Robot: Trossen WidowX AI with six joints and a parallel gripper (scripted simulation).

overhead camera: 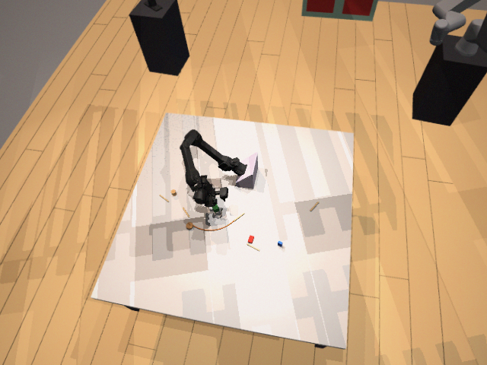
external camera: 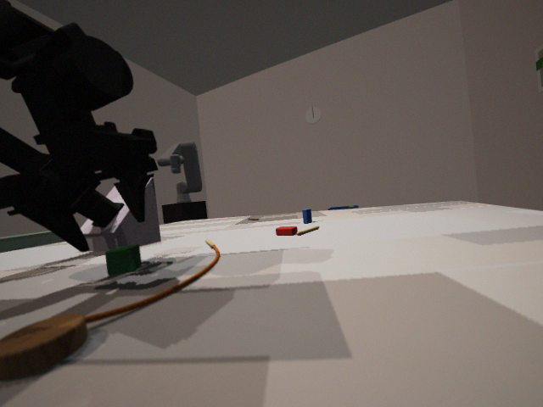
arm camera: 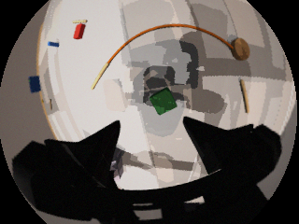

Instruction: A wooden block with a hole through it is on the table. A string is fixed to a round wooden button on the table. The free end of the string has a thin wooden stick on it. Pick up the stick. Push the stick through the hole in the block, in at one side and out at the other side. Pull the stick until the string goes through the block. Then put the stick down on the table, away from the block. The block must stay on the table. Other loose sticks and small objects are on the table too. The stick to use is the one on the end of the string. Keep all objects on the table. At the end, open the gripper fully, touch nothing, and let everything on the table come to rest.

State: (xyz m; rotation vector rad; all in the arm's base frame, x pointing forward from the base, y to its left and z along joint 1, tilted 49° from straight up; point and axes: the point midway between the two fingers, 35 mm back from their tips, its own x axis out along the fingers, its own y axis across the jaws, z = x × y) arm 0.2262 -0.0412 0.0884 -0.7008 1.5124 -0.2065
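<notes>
The green block lies 30 mm below my gripper tip, 20 mm ahead of it and 10 mm to the right of it. Round my gripper tip: small wooden cylinder: 280 mm to the right, 30 mm below, 10 mm behind; then round wooden button: 160 mm ahead, 120 mm to the right, 40 mm below; then red block: 240 mm to the left, 150 mm ahead, 40 mm below.
</notes>
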